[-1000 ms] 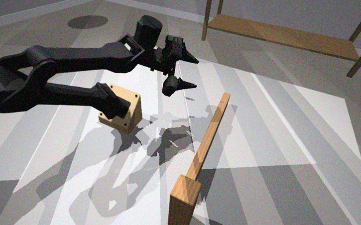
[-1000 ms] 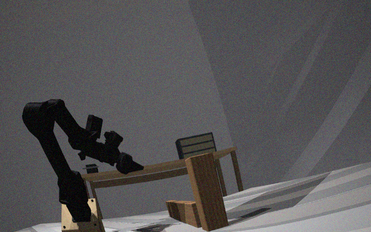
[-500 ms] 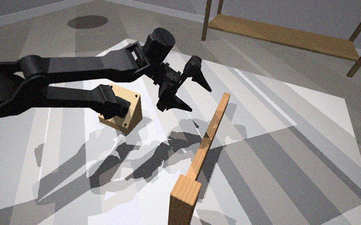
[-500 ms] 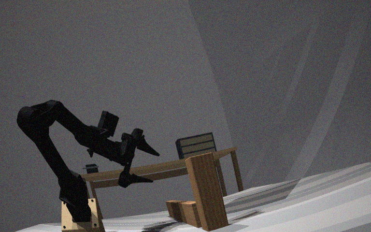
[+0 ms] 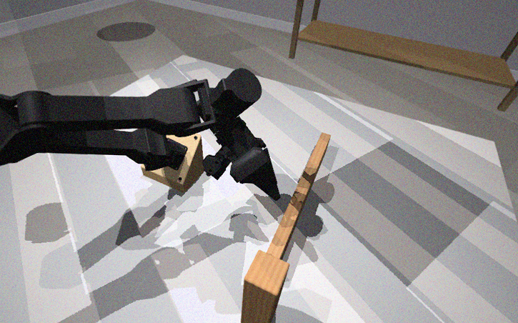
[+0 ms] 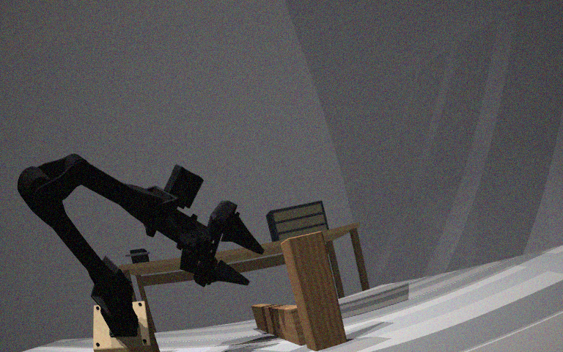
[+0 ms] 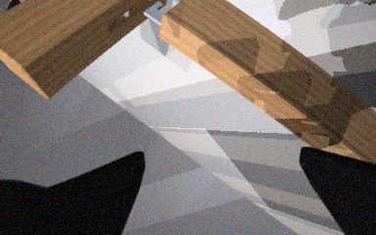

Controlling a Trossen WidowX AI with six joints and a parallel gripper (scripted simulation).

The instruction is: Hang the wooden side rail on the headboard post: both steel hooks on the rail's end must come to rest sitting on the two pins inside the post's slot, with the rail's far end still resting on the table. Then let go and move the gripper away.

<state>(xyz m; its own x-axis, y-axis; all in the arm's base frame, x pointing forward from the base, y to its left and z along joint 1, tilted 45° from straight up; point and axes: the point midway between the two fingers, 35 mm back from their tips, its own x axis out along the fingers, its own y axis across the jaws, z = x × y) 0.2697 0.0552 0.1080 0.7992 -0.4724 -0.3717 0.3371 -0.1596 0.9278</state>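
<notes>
The wooden headboard post is 16 cm to the right of my gripper tip, 7 cm below it and 6 cm ahead of it.
</notes>
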